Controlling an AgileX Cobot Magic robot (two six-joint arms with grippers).
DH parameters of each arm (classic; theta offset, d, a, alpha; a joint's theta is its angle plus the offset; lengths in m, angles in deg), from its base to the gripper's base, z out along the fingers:
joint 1: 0 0.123 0 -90
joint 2: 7.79 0 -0.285 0
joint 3: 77.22 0 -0.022 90
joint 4: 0 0.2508 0 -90
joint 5: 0 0 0.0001 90
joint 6: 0 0.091 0 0
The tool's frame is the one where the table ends.
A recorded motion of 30 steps. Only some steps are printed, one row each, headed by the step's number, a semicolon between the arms.
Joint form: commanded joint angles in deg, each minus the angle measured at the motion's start. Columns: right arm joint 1, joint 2, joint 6, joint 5, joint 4, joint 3; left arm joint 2, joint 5, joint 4, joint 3, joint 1, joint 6.
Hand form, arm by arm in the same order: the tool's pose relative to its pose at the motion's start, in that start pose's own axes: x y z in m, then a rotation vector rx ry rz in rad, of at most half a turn. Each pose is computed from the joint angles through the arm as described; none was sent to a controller.
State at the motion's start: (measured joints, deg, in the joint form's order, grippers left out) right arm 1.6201 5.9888 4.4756 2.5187 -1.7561 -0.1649; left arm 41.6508 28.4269 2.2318 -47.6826 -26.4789 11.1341
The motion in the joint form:
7: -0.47 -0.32 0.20 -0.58 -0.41 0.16; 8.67 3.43 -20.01 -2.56 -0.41 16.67
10: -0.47 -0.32 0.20 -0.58 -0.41 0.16; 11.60 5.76 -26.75 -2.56 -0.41 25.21
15: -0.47 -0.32 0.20 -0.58 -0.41 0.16; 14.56 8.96 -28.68 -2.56 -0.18 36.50
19: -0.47 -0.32 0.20 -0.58 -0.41 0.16; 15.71 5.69 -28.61 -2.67 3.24 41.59
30: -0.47 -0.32 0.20 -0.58 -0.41 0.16; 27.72 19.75 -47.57 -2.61 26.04 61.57
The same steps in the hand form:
7: -0.0003 -0.0005 -0.0004 0.0075 -0.0133 -0.0032; -0.0027 -0.0182 0.0366 0.2143 0.1001 -0.0169
10: -0.0003 -0.0005 -0.0004 0.0075 -0.0133 -0.0032; 0.0023 -0.0264 0.0493 0.3048 0.1440 0.0240
15: -0.0003 -0.0005 -0.0004 0.0075 -0.0133 -0.0032; 0.0111 -0.0314 0.0617 0.3811 0.1965 0.1842
19: -0.0003 -0.0005 -0.0004 0.0075 -0.0133 -0.0032; 0.0115 -0.0171 0.0703 0.3038 0.1734 0.2425
30: -0.0003 -0.0005 -0.0004 0.0075 -0.0133 -0.0032; 0.0631 0.0418 0.1081 0.3770 0.3723 0.0249

